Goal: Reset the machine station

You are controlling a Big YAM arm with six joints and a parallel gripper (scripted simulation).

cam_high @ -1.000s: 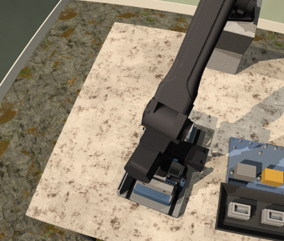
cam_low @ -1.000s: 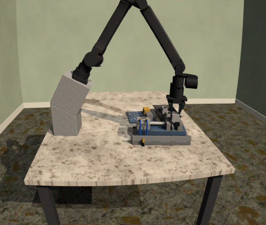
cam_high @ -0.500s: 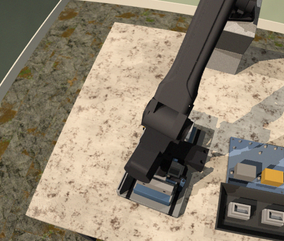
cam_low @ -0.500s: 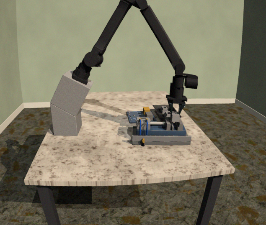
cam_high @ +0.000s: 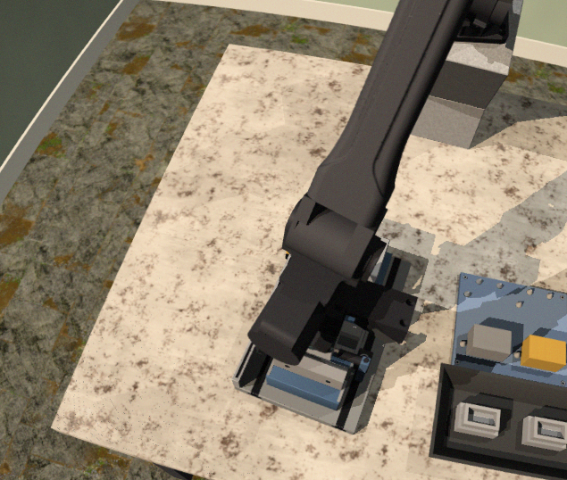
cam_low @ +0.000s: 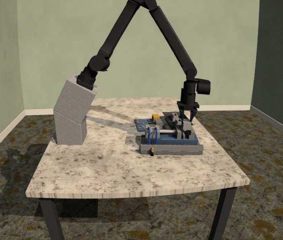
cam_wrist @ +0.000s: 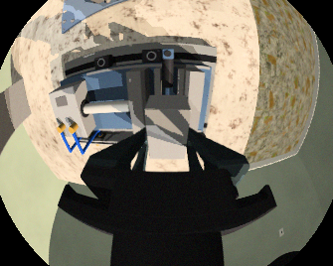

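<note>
Right now my hand is 30 mm short of the fixed jaw and 60 mm above it. From my hand the other things lie so: hosed end block 160 mm behind, 50 mm to the left, 60 mm below; infeed plate 80 mm behind, 330 mm to the left, 130 mm below; dark rail 90 mm behind, 60 mm to the right, 100 mm below.
</note>
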